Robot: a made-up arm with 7 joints.
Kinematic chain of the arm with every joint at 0, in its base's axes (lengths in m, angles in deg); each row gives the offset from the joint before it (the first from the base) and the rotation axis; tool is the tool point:
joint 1: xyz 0 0 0.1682 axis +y
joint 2: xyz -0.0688 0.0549 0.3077 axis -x
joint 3: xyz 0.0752 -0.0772 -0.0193 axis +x
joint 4: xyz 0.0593 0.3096 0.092 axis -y
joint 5: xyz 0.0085 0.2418 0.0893 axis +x
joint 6: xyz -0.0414 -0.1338 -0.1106 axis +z
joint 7: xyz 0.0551 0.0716 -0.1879 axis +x
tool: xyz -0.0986 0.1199 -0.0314
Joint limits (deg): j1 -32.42..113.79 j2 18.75..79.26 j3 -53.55..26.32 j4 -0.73..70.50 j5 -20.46..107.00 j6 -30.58..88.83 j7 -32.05..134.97
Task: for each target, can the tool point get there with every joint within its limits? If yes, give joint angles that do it. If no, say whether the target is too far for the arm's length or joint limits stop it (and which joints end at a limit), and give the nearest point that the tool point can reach.
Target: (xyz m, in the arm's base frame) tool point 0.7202 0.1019 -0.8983
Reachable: no: joint limits stop it (at a limit: joint 1, joint 3, joint 4, joint 6, joint 7) | nearest point 0.3259 0.0830 -0.3908 | short by 0.643 m
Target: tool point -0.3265 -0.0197 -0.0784
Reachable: yes | joints 57.53 60.32 -30.57 53.07 50.88 7.24 37.90
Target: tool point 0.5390 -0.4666 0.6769
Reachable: no: joint limits stop it (at a limit: joint 2, joint 3, joint 4, joint 6, joint 7) | nearest point 0.2631 -0.4070 0.4166 | short by 0.384 m
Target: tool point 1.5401 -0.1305 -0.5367
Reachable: no: too far | nearest point 0.4559 -0.0375 -0.1978 | short by 1.140 m
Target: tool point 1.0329 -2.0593 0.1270
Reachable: no: too far | nearest point 0.2276 -0.6907 0.0986 | short by 1.588 m
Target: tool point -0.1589 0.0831 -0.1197
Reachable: yes | joints 28.01 49.12 -36.31 15.57 64.30 4.13 97.75
